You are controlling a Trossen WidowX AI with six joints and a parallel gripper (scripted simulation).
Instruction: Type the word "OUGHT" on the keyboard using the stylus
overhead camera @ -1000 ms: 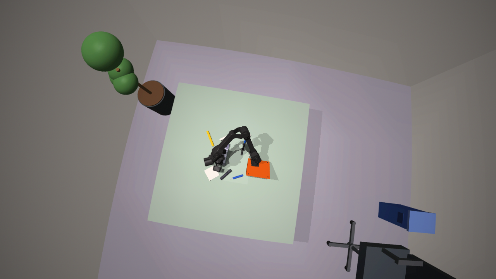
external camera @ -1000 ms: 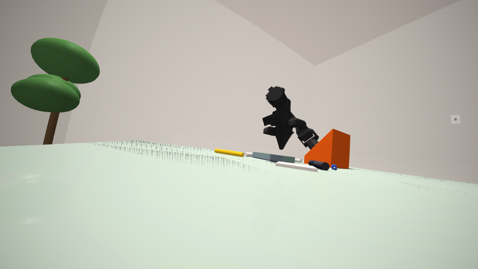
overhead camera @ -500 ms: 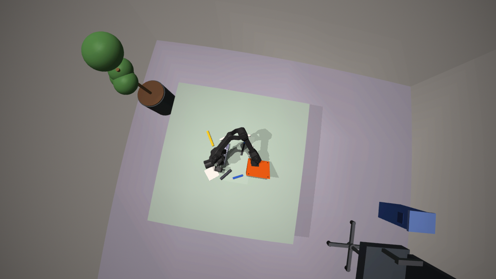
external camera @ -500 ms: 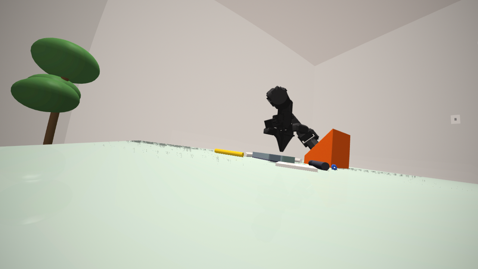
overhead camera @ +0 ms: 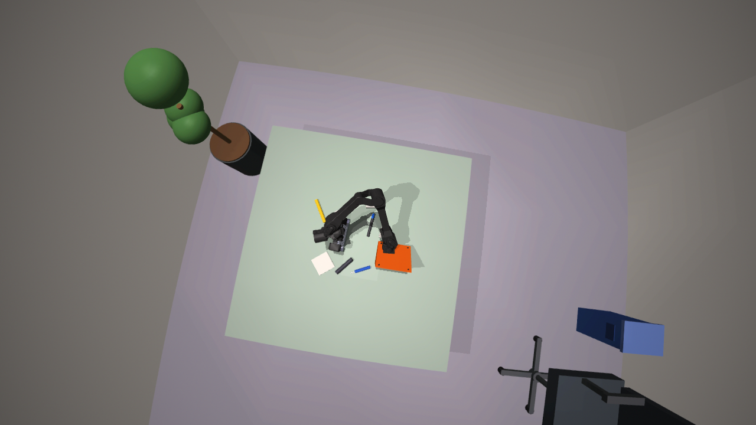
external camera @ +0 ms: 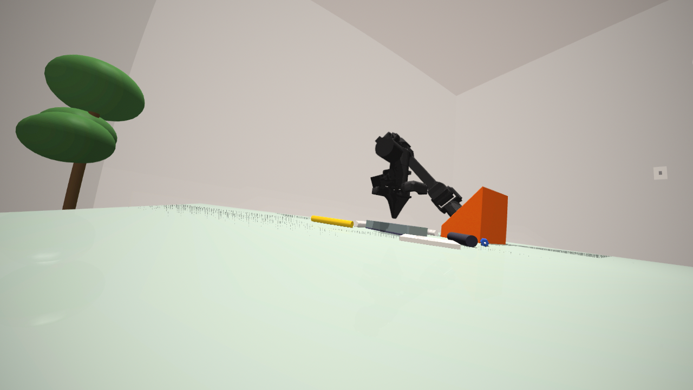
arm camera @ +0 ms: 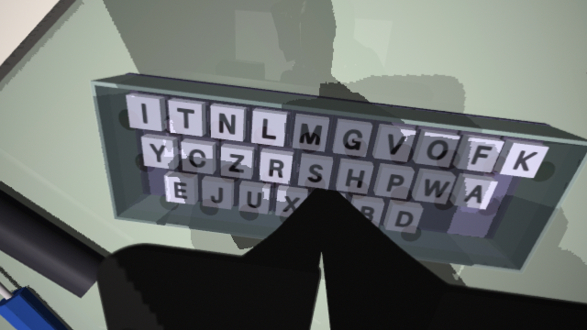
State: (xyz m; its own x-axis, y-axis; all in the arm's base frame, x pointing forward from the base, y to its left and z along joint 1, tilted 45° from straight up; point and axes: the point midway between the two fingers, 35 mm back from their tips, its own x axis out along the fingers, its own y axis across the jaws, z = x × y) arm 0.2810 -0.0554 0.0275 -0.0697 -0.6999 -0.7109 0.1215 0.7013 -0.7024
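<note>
Now: gripper tip 20 cm to the right of the blue stylus, 12 cm past it and 3 cm above it. The rest, counted from my gripper tip: yellow pencil: 14 cm ahead, 13 cm to the right, 3 cm below; white pad: 18 cm to the left, 9 cm ahead, 4 cm below.
</note>
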